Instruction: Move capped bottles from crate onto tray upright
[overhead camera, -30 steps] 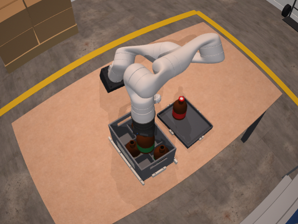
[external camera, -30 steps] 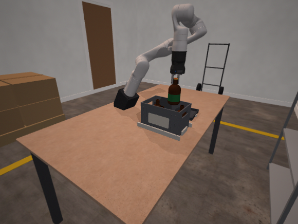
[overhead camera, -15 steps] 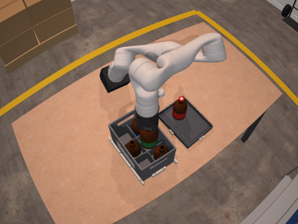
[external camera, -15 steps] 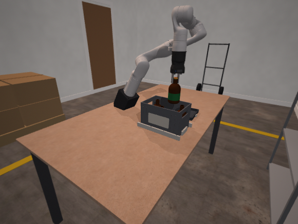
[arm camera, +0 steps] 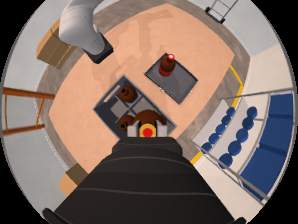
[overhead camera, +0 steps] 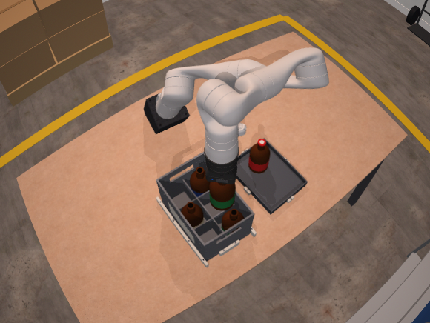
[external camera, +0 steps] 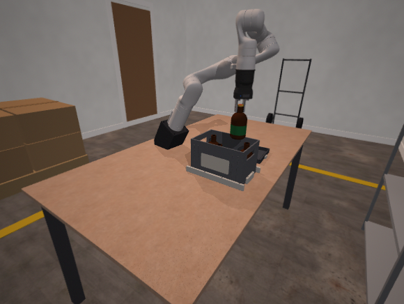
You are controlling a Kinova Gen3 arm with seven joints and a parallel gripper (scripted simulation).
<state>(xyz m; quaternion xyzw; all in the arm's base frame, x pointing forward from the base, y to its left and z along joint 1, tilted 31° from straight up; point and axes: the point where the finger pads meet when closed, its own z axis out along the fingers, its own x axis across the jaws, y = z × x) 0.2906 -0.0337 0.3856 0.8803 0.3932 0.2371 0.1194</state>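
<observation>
Right now my hand is 24 cm to the right of the bottle, 24 cm above it and 12 cm past it. Also, from my hand: dark tray 31 cm below, 24 cm to the left, 6 cm behind; dark grey crate 24 cm below, 4 cm to the right, 4 cm behind.
</observation>
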